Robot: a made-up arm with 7 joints. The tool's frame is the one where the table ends. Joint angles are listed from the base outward.
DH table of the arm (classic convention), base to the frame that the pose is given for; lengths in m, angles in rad. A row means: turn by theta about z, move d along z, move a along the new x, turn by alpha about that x. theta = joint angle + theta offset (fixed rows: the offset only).
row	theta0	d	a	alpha
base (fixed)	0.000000	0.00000	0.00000	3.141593
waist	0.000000	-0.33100	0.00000	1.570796
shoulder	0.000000	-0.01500	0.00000	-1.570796
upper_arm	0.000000	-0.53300	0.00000	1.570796
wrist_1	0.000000	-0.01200	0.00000	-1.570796
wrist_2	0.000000	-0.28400	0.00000	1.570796
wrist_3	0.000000	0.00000	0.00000	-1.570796
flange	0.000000	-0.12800	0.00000	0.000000
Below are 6 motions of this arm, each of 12 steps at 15 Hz.
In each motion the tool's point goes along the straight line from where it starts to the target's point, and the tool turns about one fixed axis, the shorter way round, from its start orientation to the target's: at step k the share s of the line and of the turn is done. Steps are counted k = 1, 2, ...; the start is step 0. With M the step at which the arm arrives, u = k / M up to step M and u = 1 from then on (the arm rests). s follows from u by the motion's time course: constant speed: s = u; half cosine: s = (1 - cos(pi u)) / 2; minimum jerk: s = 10 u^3 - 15 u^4 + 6 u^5.
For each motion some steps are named. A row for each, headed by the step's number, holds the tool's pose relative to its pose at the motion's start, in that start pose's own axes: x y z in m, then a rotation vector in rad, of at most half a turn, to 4 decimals.
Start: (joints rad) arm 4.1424 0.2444 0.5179 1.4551 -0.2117 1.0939 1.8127
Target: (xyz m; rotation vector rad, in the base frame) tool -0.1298 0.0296 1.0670 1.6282 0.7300 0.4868
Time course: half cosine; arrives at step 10
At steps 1, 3, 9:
1: -0.0040 -0.0054 0.0118 0.0322 0.0127 0.0044
3: -0.0341 -0.0453 0.0996 0.2714 0.1073 0.0372
9: -0.1613 -0.2145 0.4713 1.2846 0.5080 0.1760

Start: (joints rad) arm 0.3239 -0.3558 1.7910 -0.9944 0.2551 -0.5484 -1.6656
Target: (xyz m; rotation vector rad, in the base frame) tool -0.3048 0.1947 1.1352 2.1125 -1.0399 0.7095
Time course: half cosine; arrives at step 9
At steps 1, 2, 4, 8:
1: -0.0004 0.0060 0.0083 0.0274 0.0063 0.0083
2: -0.0017 0.0231 0.0322 0.1064 0.0246 0.0323
4: -0.0061 0.0817 0.1136 0.3758 0.0868 0.1142
8: -0.0142 0.1918 0.2667 0.8822 0.2038 0.2681

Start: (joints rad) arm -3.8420 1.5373 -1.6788 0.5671 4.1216 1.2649 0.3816
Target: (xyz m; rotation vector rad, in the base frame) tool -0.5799 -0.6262 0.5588 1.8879 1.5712 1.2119
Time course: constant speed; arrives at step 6
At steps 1, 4, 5, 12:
1: 0.0039 0.0102 -0.0126 -0.0326 0.0464 -0.0509
4: 0.0154 0.0407 -0.0504 -0.1303 0.1854 -0.2038
5: 0.0193 0.0508 -0.0630 -0.1629 0.2318 -0.2547
12: 0.0231 0.0610 -0.0756 -0.1955 0.2781 -0.3057

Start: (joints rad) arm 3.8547 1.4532 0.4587 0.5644 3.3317 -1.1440 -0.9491
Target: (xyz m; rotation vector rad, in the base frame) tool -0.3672 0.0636 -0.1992 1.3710 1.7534 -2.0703
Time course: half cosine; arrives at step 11
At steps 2, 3, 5, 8, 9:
2: -0.0547 -0.0036 -0.0093 -0.0885 -0.0211 0.1215
3: -0.1189 -0.0079 -0.0203 -0.1924 -0.0460 0.2642
5: -0.2955 -0.0196 -0.0504 -0.4781 -0.1142 0.6565
8: -0.5702 -0.0378 -0.0972 -0.9225 -0.2203 1.2666
9: -0.6344 -0.0420 -0.1082 -1.0264 -0.2451 1.4093

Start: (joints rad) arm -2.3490 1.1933 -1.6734 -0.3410 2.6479 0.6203 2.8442
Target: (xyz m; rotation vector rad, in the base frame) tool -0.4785 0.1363 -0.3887 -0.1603 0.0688 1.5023
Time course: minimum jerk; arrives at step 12
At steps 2, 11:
2: -0.0322 0.0181 0.0176 0.0118 0.0564 -0.0130
11: -0.9014 0.5080 0.4924 0.3301 1.5807 -0.3657

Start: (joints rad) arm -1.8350 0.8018 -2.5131 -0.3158 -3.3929 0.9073 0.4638
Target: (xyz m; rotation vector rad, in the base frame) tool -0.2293 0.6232 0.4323 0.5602 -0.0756 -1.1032
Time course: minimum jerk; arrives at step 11
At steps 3, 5, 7, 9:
3: 0.0276 -0.0432 -0.0004 -0.0324 -0.0921 0.0075
5: 0.0888 -0.1390 -0.0012 -0.1042 -0.2965 0.0241
7: 0.1589 -0.2488 -0.0021 -0.1866 -0.5308 0.0432
9: 0.2042 -0.3197 -0.0028 -0.2398 -0.6820 0.0555

